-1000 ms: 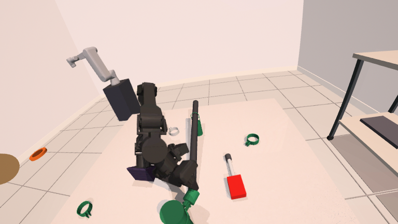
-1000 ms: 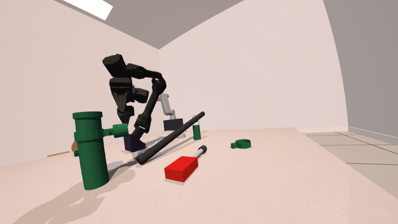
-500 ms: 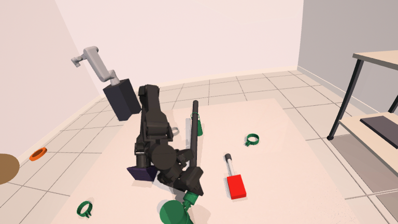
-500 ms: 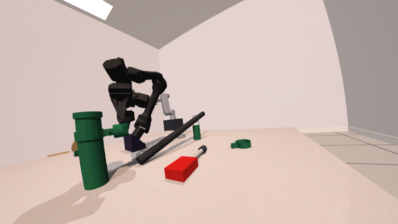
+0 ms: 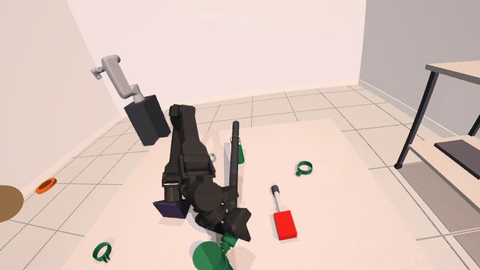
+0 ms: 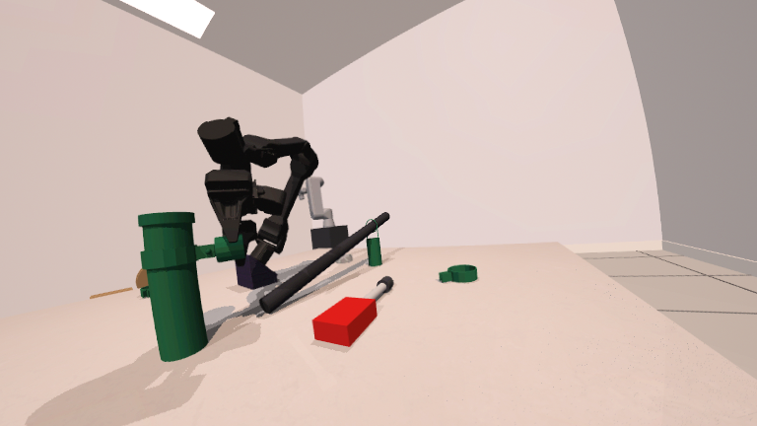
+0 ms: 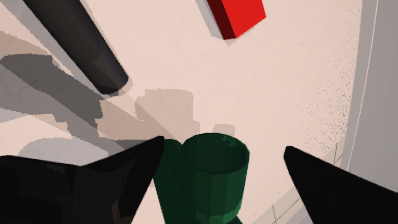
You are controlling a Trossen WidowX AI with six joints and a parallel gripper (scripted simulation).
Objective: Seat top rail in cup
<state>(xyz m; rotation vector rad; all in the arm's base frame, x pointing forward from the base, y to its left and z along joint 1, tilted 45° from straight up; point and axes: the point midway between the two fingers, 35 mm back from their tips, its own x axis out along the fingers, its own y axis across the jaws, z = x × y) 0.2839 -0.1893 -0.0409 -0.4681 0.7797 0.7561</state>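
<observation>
Now: gripper tip 20 mm past the green rail-end cup, 10 mm to the left of it and 10 mm below it. The rest, counted from my gripper tip: small green post (470 mm to the left, 60 mm behind, 30 mm below); red-headed mallet (170 mm to the left, 120 mm below, 120 mm ahead).
</observation>
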